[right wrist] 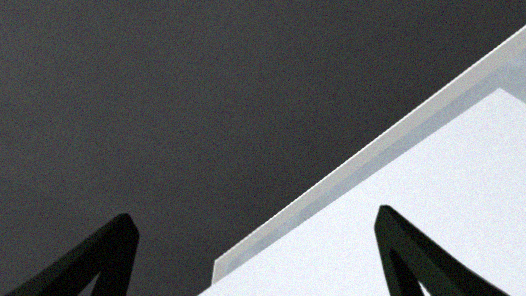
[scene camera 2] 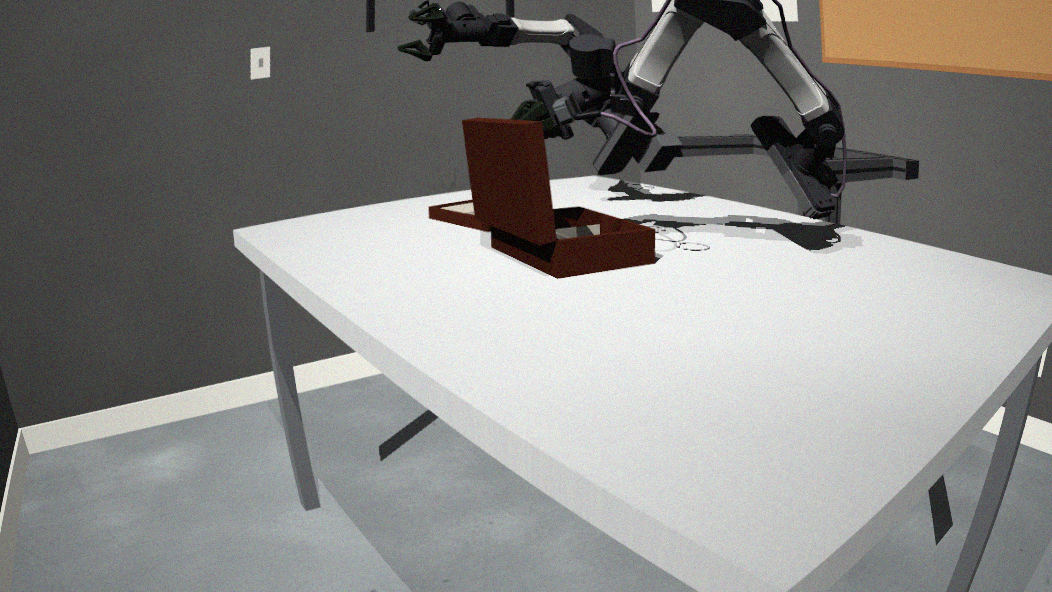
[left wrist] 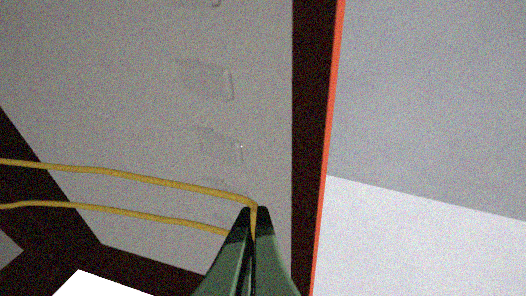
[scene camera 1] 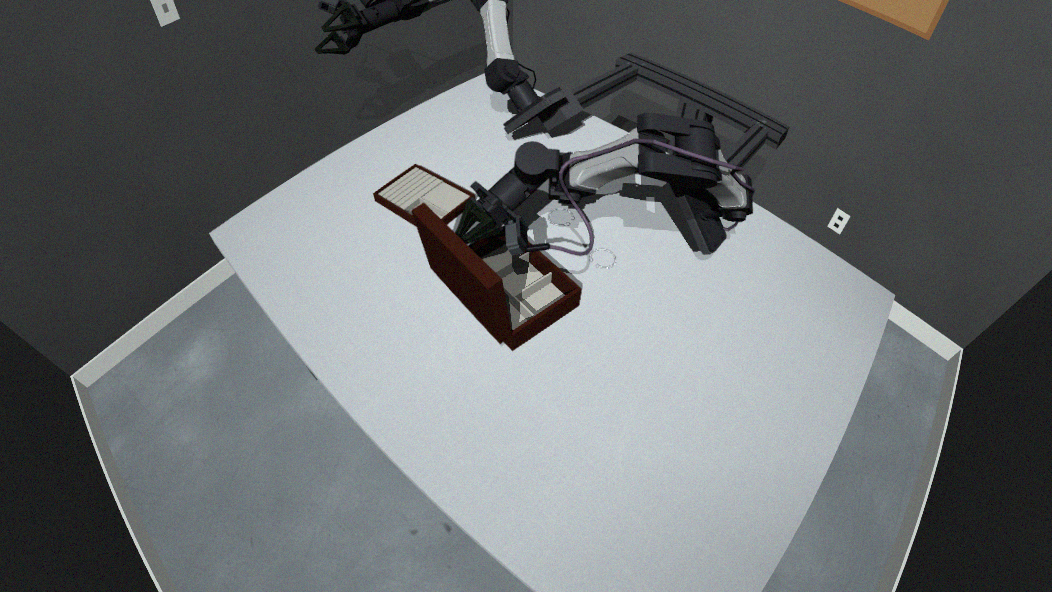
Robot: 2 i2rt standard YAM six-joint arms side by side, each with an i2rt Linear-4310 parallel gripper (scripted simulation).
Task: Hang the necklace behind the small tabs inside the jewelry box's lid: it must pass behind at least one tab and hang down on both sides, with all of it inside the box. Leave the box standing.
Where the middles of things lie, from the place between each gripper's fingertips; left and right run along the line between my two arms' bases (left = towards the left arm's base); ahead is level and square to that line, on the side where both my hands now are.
Scene:
My left hand is 80 mm past the dark red jewelry box (scene camera 2: 507,162), 20 mm to the right of it and 90 mm above it.
I see my right gripper (scene camera 2: 403,33) 2 cm past the dark red jewelry box, 57 cm to the right of it and 32 cm above it.

